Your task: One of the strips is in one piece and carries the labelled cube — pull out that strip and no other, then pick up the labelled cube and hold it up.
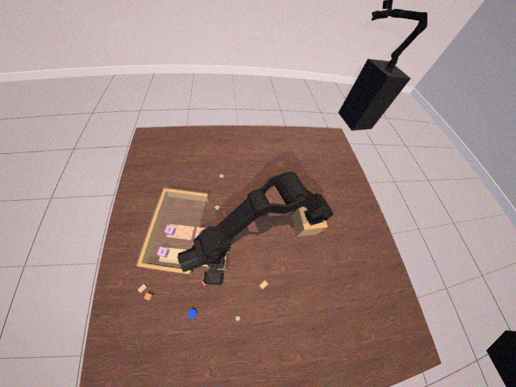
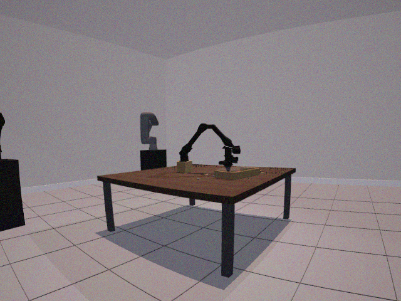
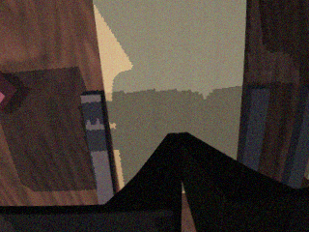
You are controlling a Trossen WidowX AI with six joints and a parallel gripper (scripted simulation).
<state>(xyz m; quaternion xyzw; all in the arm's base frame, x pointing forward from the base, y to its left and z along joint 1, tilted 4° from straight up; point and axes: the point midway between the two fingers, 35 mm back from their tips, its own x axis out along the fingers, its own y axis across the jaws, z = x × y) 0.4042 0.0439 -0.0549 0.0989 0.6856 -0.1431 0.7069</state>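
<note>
Now: gripper tip 90 mm short of the plain strip and 30 mm to the left of it. The rest, counted from my gripper tip: pink-red block 60 mm ahead, 70 mm to the left; blue disc 130 mm ahead, 160 mm to the left.
</note>
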